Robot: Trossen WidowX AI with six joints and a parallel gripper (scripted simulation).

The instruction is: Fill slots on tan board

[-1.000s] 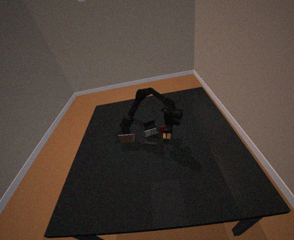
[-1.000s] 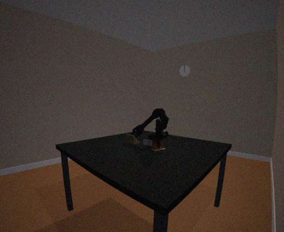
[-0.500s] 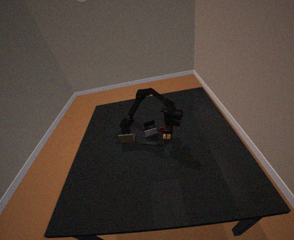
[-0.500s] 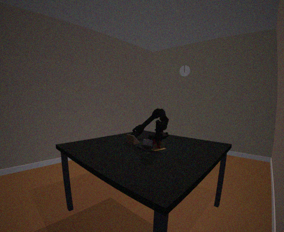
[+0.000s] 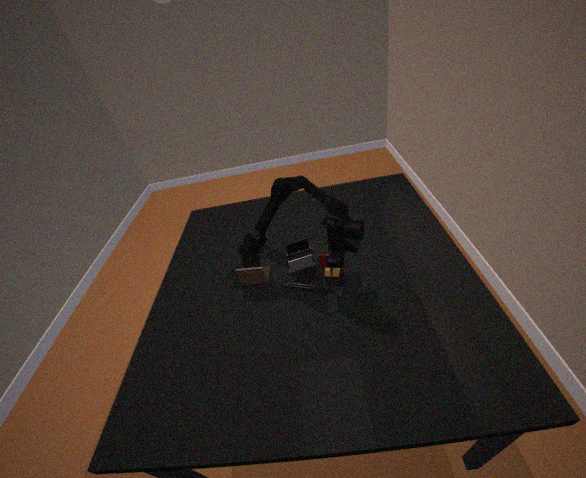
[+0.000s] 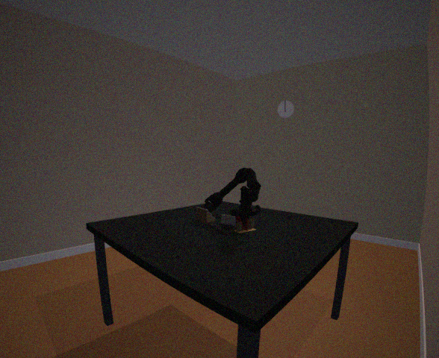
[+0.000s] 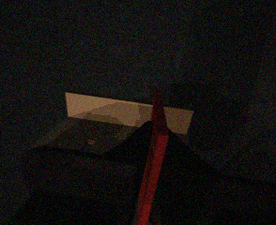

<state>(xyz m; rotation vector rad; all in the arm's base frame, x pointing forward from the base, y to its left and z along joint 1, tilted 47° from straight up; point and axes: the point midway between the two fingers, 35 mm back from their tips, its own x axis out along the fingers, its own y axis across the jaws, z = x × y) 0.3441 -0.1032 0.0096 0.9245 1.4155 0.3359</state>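
The red board is 30 mm behind my gripper tip and 10 mm to the left of it. From my gripper tip the other things lie so: tan board (20 mm behind, 30 mm to the left, 20 mm below).
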